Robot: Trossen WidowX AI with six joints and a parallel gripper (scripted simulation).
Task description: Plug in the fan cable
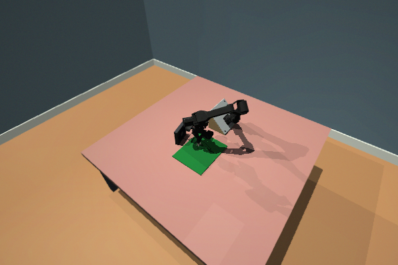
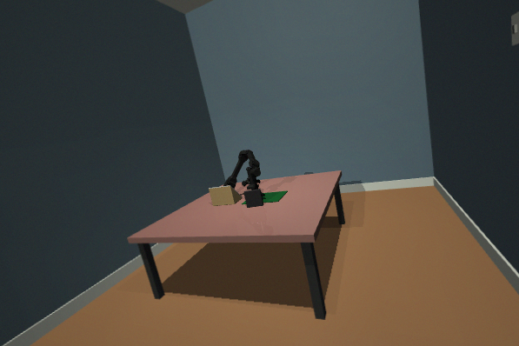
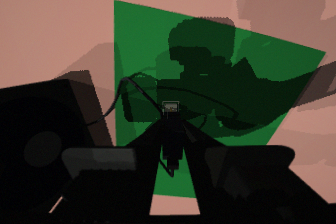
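Now: gripper tip 40 mm above the pale four-pin fan header and 10 mm short of it. From my gripper tip the other things lie so: green board 60 mm below, 50 mm ahead, 40 mm to the left; black fan 120 mm to the right, 40 mm ahead, 20 mm above; dark fan plug 10 mm ahead, 10 mm above.
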